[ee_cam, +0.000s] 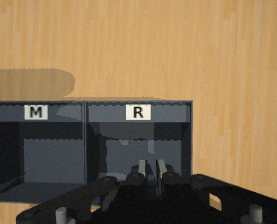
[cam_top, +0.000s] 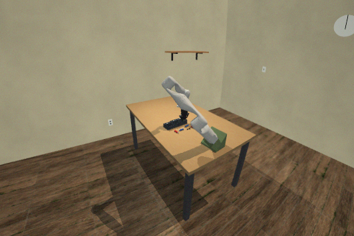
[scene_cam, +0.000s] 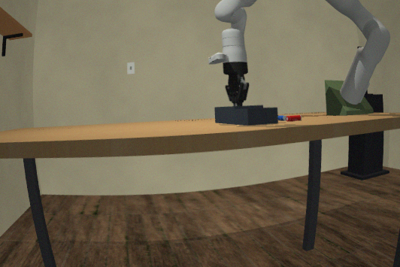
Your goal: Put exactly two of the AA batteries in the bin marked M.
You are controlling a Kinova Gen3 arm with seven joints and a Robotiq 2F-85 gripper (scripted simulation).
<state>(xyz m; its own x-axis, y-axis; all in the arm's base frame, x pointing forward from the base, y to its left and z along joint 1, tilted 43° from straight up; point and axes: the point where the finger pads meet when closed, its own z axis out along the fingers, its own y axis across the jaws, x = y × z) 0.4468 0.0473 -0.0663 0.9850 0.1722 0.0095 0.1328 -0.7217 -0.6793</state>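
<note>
My hand is 100 mm to the right of the dark bin, 10 mm short of it and 10 mm above it. Also, from my hand: red AA battery: 120 mm behind, 30 mm to the right, 30 mm below; then black screw: 120 mm behind, 30 mm below, 20 mm to the left; then green 9V battery: 110 mm to the right, 70 mm behind, 30 mm below.
</note>
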